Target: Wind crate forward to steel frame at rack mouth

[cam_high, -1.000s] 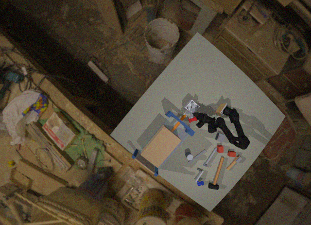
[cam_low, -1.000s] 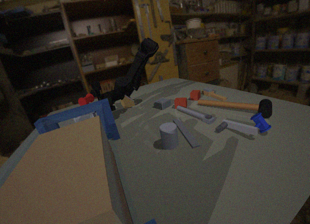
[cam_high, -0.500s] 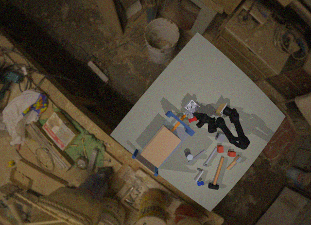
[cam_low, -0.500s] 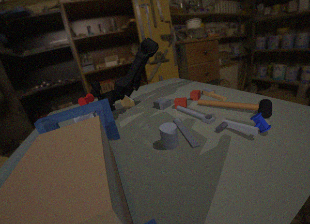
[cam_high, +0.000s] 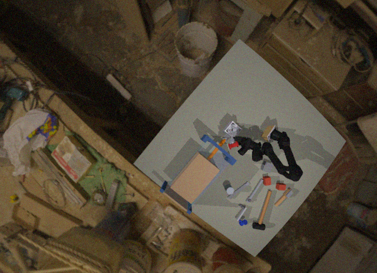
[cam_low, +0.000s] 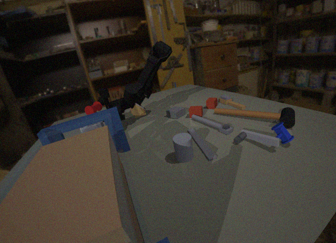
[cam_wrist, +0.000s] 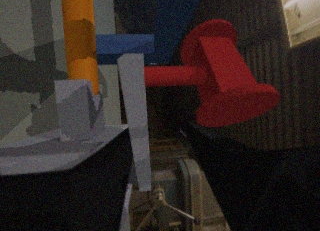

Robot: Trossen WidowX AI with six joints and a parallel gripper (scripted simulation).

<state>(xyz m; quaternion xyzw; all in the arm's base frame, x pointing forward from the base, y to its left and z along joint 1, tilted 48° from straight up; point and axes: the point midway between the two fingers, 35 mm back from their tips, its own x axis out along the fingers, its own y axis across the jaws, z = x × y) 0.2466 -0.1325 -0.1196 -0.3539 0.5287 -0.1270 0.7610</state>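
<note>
Now: the red-knobbed handle 20 mm to the left of my gripper tip and 10 mm below it. The rest, counted from my gripper tip: grey winch: 60 mm behind, 30 mm to the right, 100 mm below; then blue steel frame: 110 mm ahead, 20 mm below; then red knob: 40 mm ahead, 40 mm to the left, 20 mm above.
</note>
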